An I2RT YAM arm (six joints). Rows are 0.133 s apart.
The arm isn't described. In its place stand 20 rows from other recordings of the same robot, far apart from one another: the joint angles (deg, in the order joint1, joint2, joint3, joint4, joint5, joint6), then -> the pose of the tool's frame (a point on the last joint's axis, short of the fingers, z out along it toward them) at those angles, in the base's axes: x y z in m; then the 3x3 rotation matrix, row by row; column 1 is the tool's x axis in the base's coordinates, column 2 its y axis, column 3 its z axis.
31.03 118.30 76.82 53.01 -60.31 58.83 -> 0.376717 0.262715 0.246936; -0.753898 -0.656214 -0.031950; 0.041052 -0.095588 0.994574; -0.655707 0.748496 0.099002
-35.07 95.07 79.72 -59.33 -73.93 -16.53 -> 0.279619 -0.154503 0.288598; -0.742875 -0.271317 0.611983; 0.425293 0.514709 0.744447; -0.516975 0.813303 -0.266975
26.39 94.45 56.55 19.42 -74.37 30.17 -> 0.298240 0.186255 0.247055; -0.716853 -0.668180 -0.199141; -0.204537 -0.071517 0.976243; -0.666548 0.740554 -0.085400
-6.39 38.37 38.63 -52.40 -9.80 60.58 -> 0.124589 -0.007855 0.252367; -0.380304 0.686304 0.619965; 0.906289 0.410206 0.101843; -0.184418 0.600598 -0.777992
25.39 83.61 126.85 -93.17 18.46 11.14 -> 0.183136 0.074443 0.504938; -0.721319 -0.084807 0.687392; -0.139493 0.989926 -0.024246; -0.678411 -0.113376 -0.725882
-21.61 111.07 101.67 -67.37 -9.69 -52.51 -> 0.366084 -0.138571 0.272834; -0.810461 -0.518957 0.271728; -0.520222 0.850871 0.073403; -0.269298 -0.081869 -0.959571
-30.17 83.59 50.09 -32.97 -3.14 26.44 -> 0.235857 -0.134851 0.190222; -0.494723 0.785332 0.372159; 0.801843 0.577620 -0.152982; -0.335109 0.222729 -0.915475
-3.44 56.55 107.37 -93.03 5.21 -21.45 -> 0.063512 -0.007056 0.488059; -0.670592 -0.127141 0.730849; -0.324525 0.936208 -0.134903; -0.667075 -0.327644 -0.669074
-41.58 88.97 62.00 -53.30 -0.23 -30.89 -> 0.209052 -0.185284 0.211797; -0.973148 0.190579 0.129084; 0.177074 0.978125 -0.109159; -0.147064 -0.083371 -0.985607
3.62 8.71 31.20 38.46 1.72 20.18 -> 0.015705 -0.000077 0.398431; 0.802142 -0.346554 0.486281; 0.396252 0.918141 0.000689; -0.446713 0.192137 0.873802
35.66 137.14 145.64 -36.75 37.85 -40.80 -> 0.448963 0.295253 0.340300; -0.277285 -0.267308 0.922854; -0.833983 0.543889 -0.093043; -0.477059 -0.795444 -0.373743
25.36 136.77 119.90 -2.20 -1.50 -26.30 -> 0.512679 0.244031 0.244836; -0.065067 -0.534691 0.842539; -0.520994 0.738317 0.428315; -0.851077 -0.411088 -0.326611
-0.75 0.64 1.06 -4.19 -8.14 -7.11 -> 0.109629 0.003606 0.171062; -0.049358 -0.135467 0.989552; -0.121892 0.984170 0.128651; -0.991315 -0.114269 -0.065089
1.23 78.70 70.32 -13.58 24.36 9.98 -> 0.318347 -0.007852 0.356237; -0.305324 0.422202 0.853536; 0.151356 0.906459 -0.394237; -0.940143 0.008818 -0.340666
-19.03 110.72 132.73 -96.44 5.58 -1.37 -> 0.327317 -0.116558 0.402456; -0.918745 0.327319 0.220839; 0.291716 0.939601 -0.179027; -0.266099 -0.100058 -0.958739
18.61 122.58 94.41 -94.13 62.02 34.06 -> 0.349311 0.084451 0.196522; -0.997967 -0.045891 0.044233; -0.058790 0.394670 -0.916940; 0.024622 -0.917676 -0.396566
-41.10 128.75 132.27 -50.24 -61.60 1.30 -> 0.388654 -0.297488 0.328120; -0.551679 -0.129294 0.823974; 0.495579 0.743795 0.448520; -0.670859 0.655784 -0.346260
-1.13 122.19 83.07 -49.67 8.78 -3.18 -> 0.390697 -0.013141 0.119731; -0.999303 -0.032772 0.017855; -0.035123 0.987598 -0.153023; -0.012619 -0.153543 -0.988061
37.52 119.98 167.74 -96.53 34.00 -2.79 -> 0.282126 0.191541 0.486044; -0.585442 -0.241383 0.773946; -0.500429 0.858667 -0.110737; -0.637832 -0.452135 -0.623494
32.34 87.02 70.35 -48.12 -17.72 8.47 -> 0.251179 0.171859 0.266710; -0.847265 -0.499750 0.179978; -0.370386 0.798719 0.474196; -0.380731 0.335109 -0.861827
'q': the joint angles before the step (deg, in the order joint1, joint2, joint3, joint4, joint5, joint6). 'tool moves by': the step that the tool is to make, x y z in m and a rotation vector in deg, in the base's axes. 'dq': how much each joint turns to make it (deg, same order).
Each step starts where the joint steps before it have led.
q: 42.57, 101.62, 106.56, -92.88, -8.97, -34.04
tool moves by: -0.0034, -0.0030, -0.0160, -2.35, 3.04, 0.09
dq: -0.02, -0.48, -4.38, 0.06, -0.33, -0.11
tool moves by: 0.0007, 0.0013, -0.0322, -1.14, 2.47, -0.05
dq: 0.00, -0.01, -7.55, 4.95, -0.83, 0.00
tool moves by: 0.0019, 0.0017, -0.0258, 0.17, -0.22, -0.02
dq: 0.00, 0.02, -5.85, 6.15, 0.02, 0.02
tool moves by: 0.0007, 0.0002, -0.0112, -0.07, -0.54, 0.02
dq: -0.01, -0.01, -2.53, 2.88, 0.42, 0.00
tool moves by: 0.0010, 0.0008, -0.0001, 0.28, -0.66, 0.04
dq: 0.01, 0.00, 0.00, 0.67, 0.24, -0.01
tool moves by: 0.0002, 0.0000, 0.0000, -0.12, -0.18, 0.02
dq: 0.00, 0.01, 0.02, 0.04, 0.21, -0.01
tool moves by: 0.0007, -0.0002, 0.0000, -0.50, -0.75, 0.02
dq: -0.01, -0.01, 0.02, 0.19, 0.88, 0.01
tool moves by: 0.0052, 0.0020, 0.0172, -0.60, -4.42, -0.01
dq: 0.01, 0.00, 4.00, -1.13, 3.43, 0.11
